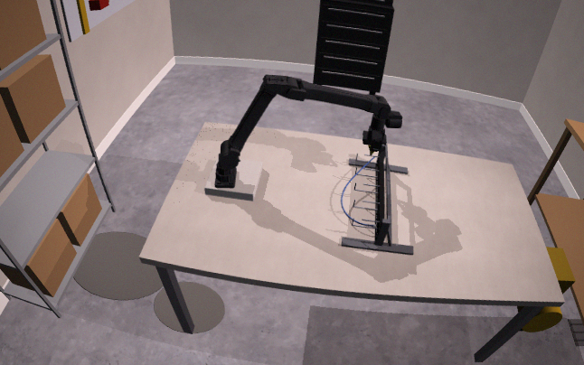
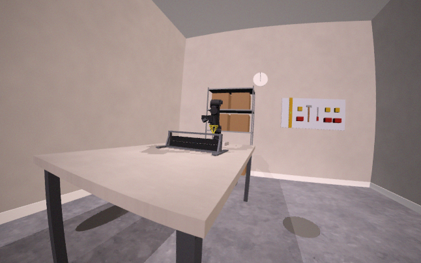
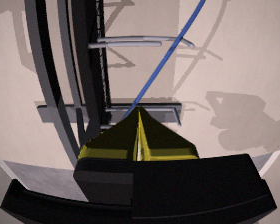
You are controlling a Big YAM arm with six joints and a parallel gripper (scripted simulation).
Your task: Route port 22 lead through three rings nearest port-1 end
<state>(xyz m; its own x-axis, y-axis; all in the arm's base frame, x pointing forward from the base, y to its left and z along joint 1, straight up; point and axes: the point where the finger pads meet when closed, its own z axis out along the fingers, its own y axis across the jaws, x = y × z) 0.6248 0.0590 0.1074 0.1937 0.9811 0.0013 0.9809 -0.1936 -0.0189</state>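
Right now my hand is 3 cm short of the dark rack, 16 cm to the left of it and 8 cm above it.
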